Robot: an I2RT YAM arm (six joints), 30 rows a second.
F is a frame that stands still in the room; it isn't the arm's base.
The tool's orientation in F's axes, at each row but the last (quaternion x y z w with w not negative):
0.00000, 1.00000, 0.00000, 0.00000
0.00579, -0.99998, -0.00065, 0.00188
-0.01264, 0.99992, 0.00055, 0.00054
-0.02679, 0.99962, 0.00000, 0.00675
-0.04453, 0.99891, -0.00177, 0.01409
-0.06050, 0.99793, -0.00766, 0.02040
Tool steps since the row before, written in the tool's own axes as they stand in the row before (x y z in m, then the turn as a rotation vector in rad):
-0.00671, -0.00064, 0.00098, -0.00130, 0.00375, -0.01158
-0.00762, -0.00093, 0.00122, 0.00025, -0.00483, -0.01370
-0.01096, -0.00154, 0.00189, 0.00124, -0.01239, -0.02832
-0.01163, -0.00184, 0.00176, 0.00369, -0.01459, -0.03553
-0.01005, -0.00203, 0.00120, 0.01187, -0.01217, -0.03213
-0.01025, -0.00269, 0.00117, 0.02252, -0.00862, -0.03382
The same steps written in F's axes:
0.00671, -0.00064, -0.00098, 0.00130, 0.00375, 0.01158
0.00763, -0.00084, -0.00125, -0.00014, -0.00485, 0.01369
0.01100, -0.00126, -0.00188, -0.00096, -0.01245, 0.02831
0.01173, -0.00121, -0.00160, -0.00338, -0.01478, 0.03548
0.01022, -0.00113, -0.00091, -0.01165, -0.01310, 0.03184
0.01054, -0.00144, -0.00071, -0.02271, -0.01085, 0.03304

